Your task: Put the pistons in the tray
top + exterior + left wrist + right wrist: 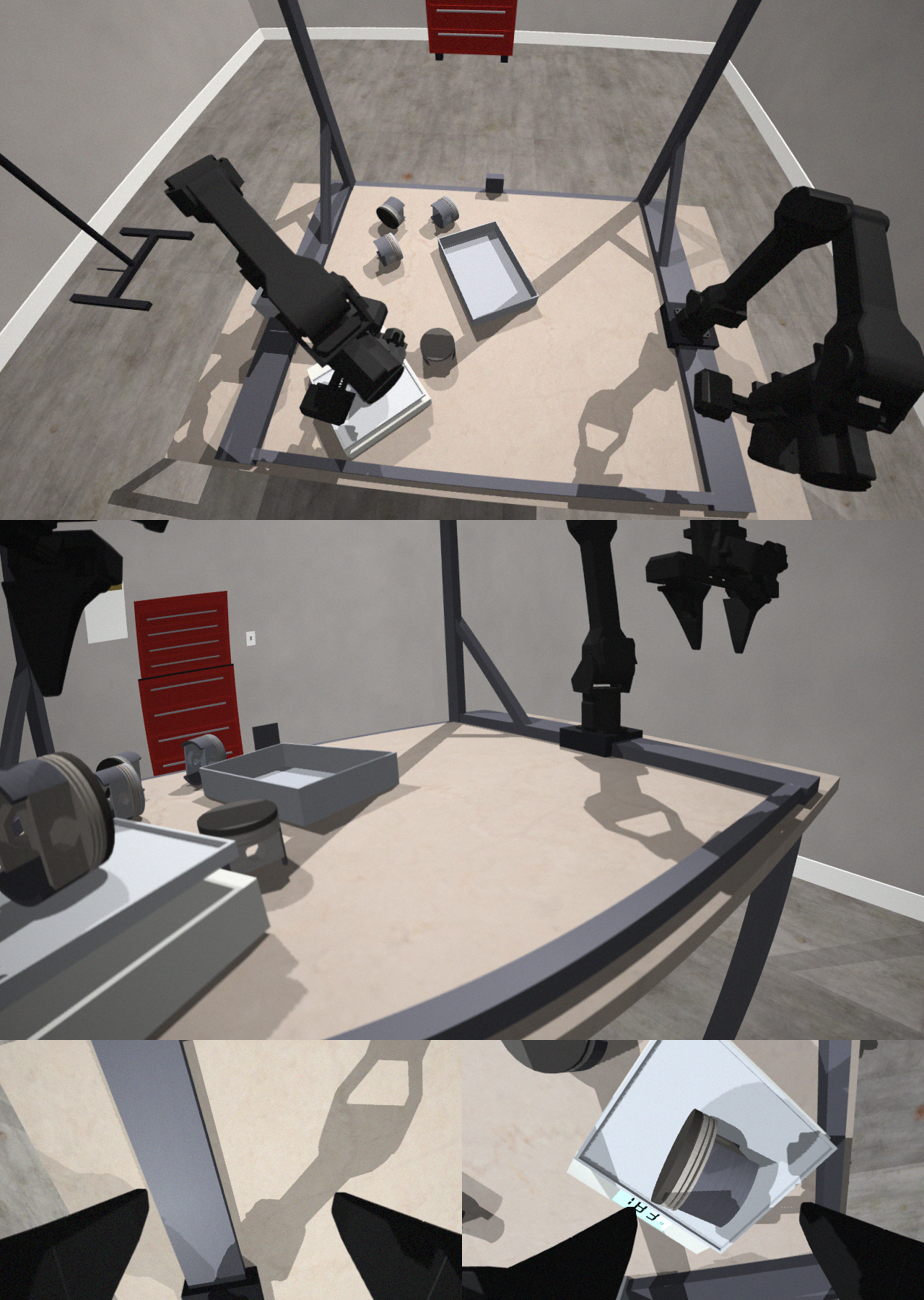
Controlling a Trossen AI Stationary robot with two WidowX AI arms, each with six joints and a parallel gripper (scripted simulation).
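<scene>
The scale pan is 1 cm to the right of my right hand and 15 cm below it. Also, from my right hand: scale (1 cm behind, 2 cm to the right, 16 cm below); steel parts tray (31 cm behind, 20 cm to the left, 19 cm below).
</scene>
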